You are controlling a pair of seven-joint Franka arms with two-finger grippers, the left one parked.
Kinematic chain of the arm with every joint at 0, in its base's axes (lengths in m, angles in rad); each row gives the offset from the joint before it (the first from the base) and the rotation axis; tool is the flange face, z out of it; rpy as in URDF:
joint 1: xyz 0 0 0.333 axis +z
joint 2: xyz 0 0 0 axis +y
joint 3: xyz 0 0 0.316 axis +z
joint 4: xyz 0.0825 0 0 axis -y
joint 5: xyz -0.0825 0 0.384 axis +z
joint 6: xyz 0 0 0 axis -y
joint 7: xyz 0.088 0 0 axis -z
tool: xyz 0 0 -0.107 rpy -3.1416 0 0
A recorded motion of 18 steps. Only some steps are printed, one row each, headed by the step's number.
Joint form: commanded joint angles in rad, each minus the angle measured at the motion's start. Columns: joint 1, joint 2, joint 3, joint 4, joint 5, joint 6, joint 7.
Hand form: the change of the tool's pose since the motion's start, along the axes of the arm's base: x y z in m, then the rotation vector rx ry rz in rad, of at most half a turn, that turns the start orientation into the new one. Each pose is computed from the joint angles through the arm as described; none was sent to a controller.
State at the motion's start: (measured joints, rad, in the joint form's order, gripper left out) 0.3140 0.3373 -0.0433 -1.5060 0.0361 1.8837 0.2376
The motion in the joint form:
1: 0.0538 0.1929 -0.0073 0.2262 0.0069 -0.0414 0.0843
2: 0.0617 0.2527 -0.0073 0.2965 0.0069 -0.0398 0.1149
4: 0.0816 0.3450 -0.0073 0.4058 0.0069 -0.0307 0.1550
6: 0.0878 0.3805 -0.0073 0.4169 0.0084 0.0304 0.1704
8: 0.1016 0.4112 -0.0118 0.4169 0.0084 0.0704 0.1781
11: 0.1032 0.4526 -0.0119 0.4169 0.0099 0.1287 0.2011
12: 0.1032 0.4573 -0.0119 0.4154 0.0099 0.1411 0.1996
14: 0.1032 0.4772 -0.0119 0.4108 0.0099 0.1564 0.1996
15: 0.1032 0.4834 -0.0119 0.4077 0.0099 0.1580 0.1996
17: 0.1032 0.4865 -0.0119 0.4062 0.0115 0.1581 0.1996
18: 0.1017 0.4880 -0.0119 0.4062 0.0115 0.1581 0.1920
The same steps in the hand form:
1: 0.0350 0.0493 -0.0275 -0.0037 0.0086 -0.0335
2: 0.0467 0.0606 -0.0365 -0.0010 -0.0028 -0.0544
4: 0.0612 0.0836 -0.0508 0.0069 -0.0273 -0.0713
6: 0.0690 0.0918 -0.0662 0.0217 -0.0608 -0.0811
8: 0.0715 0.1016 -0.0856 0.0220 -0.0708 -0.0785
11: 0.0779 0.1055 -0.1117 0.0298 -0.0858 -0.1006
12: 0.0790 0.1059 -0.1148 0.0319 -0.0916 -0.0993
14: 0.0802 0.1062 -0.1310 0.0272 -0.0837 -0.0994
15: 0.0800 0.1061 -0.1371 0.0238 -0.0768 -0.0995
17: 0.0798 0.1061 -0.1403 0.0231 -0.0722 -0.1002
18: 0.0802 0.1050 -0.1414 0.0219 -0.0711 -0.0941

